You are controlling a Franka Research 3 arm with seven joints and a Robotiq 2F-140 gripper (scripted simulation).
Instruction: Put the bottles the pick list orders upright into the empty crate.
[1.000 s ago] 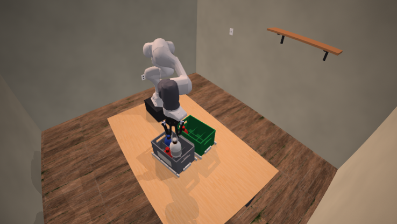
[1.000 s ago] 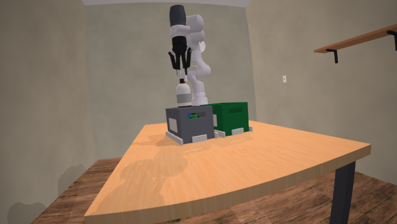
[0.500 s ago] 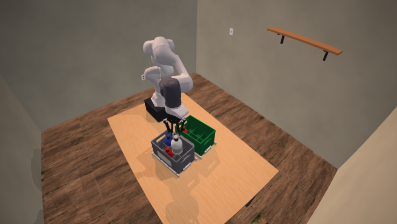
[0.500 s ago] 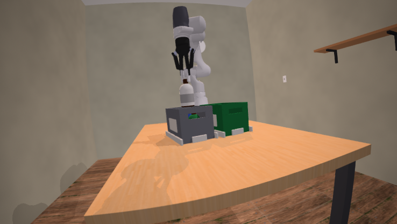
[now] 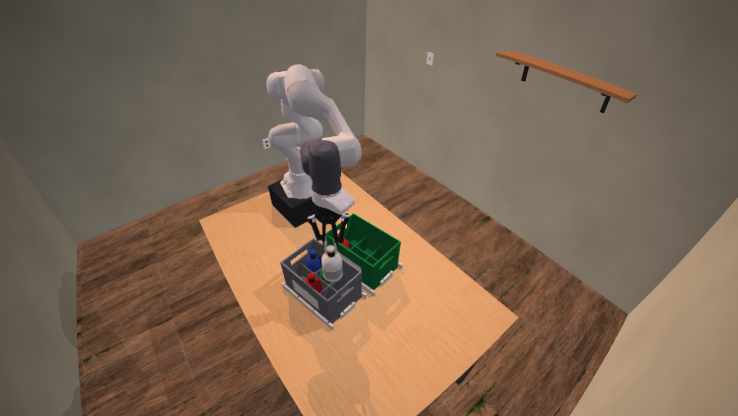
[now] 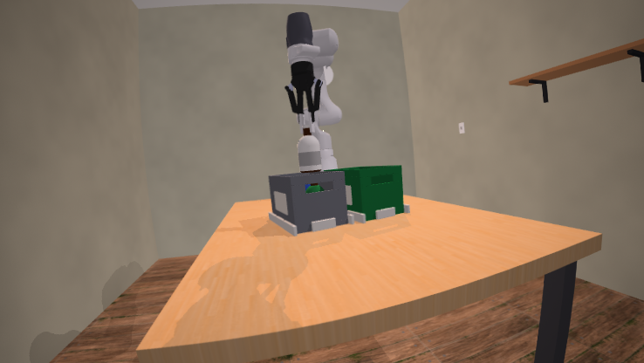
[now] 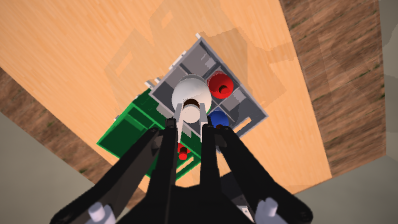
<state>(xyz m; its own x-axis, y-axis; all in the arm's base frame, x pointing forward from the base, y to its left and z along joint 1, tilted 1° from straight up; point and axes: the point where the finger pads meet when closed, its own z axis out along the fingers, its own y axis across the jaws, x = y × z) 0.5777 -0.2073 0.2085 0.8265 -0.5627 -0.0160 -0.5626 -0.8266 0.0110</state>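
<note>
The white-labelled bottle lies 80 mm below my hand. From my hand the other things lie so: grey crate 260 mm below, 70 mm behind, 20 mm to the right; then blue-label bottle 260 mm below, 160 mm behind, 10 mm to the left; then green-label bottle 260 mm below, 70 mm behind, 20 mm to the left.
</note>
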